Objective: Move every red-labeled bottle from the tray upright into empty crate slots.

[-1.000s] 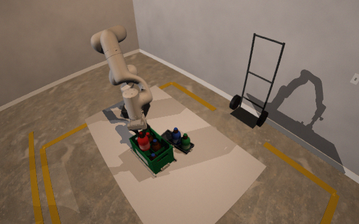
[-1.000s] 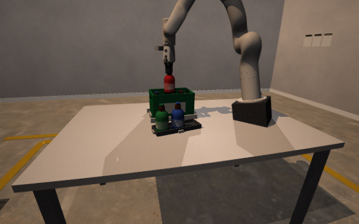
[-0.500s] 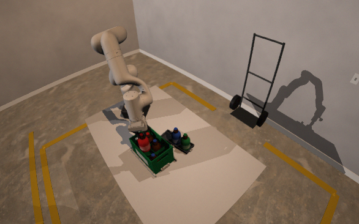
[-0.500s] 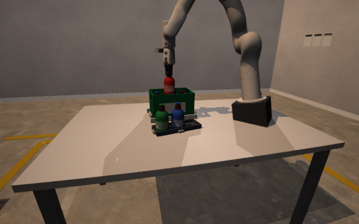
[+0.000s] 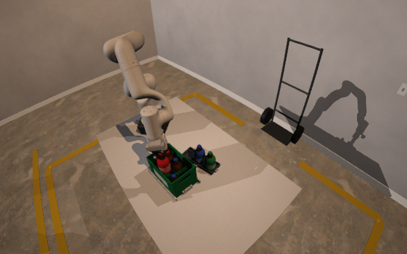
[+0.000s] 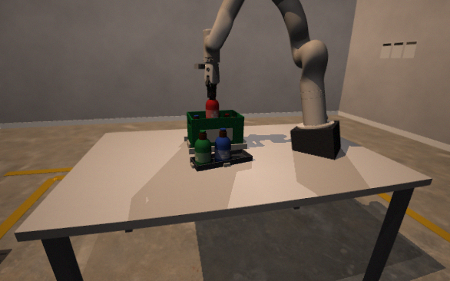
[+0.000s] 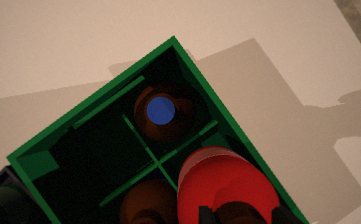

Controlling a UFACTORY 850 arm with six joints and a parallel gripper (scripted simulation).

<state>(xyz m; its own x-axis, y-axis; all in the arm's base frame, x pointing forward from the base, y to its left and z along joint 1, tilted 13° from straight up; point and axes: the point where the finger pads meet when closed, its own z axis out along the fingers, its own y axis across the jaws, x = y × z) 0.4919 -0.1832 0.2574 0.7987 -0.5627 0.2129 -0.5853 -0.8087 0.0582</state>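
My hand is 70 mm above the red-labeled bottle. The rest, counted from my hand: green crate (50 mm to the left, 200 mm below); brown bottle (90 mm to the left, 190 mm below); blue-labeled bottle (10 mm ahead, 270 mm to the left, 190 mm below).
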